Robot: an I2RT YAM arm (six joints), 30 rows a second.
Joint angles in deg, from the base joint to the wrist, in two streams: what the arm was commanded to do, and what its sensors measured. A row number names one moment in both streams.
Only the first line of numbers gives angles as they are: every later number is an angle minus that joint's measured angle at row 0.
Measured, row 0:
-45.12 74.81 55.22 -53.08 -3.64 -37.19
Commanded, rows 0 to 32:
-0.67 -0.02 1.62 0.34 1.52 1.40
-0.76 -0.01 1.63 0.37 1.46 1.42
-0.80 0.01 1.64 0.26 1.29 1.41
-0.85 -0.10 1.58 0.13 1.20 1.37
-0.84 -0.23 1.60 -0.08 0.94 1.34
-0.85 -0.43 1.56 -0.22 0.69 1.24
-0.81 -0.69 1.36 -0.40 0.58 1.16
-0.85 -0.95 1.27 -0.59 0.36 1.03
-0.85 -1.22 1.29 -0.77 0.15 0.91
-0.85 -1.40 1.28 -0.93 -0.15 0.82
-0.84 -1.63 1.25 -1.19 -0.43 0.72
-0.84 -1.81 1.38 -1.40 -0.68 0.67
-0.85 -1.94 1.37 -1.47 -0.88 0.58
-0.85 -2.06 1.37 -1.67 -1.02 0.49
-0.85 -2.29 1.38 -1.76 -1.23 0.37
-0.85 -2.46 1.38 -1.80 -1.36 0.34
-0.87 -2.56 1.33 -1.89 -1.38 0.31
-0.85 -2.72 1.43 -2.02 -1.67 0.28
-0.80 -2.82 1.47 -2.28 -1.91 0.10
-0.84 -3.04 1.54 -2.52 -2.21 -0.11
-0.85 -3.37 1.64 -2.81 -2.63 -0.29
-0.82 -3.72 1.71 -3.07 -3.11 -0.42
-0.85 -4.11 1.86 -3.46 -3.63 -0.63
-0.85 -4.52 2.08 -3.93 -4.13 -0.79
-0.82 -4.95 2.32 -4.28 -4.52 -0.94
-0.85 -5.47 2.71 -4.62 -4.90 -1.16
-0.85 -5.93 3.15 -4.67 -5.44 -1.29
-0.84 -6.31 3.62 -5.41 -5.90 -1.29
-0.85 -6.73 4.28 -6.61 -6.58 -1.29
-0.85 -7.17 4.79 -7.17 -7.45 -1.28
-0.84 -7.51 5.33 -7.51 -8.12 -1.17
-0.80 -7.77 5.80 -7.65 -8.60 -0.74
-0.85 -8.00 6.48 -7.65 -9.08 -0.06
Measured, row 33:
-0.59 -6.80 3.87 -4.76 -6.10 -0.59
